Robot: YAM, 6 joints.
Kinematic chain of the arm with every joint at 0, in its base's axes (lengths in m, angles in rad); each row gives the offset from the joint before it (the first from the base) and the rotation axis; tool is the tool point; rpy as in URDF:
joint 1: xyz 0 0 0.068 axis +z
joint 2: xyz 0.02 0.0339 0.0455 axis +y
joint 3: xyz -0.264 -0.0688 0 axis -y
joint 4: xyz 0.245 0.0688 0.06 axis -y
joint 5: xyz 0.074 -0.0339 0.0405 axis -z
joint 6: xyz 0.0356 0 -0.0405 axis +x
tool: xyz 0 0 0 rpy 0 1.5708 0
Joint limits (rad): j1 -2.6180..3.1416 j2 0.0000..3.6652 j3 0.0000..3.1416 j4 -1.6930..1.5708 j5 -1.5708..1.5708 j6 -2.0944..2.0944
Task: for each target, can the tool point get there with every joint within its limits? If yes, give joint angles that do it. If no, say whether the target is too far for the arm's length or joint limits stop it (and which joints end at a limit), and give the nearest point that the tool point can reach.
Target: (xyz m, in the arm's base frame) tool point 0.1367 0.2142 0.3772
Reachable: yes | joints 0.8864 1.3976 1.5131 -1.2289 -0.9787 1.1863
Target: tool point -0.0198 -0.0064 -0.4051
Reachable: no: joint limits stop it (at a limit: joint 1, joint 2) | nearest point -0.0566 -0.0312 -0.3301 | short by 0.087 m
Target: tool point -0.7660 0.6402 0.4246
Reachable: no: too far | nearest point -0.4730 0.3953 0.3032 | short by 0.401 m
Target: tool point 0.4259 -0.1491 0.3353
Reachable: yes | joints -0.2623 1.9622 1.5276 0.7482 1.2276 1.4319
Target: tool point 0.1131 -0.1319 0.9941
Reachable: no: too far | nearest point 0.0831 -0.0969 0.7300 | short by 0.268 m
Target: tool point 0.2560 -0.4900 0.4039
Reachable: yes | joints -1.0600 2.4857 2.4771 0.7517 0.4736 0.1981
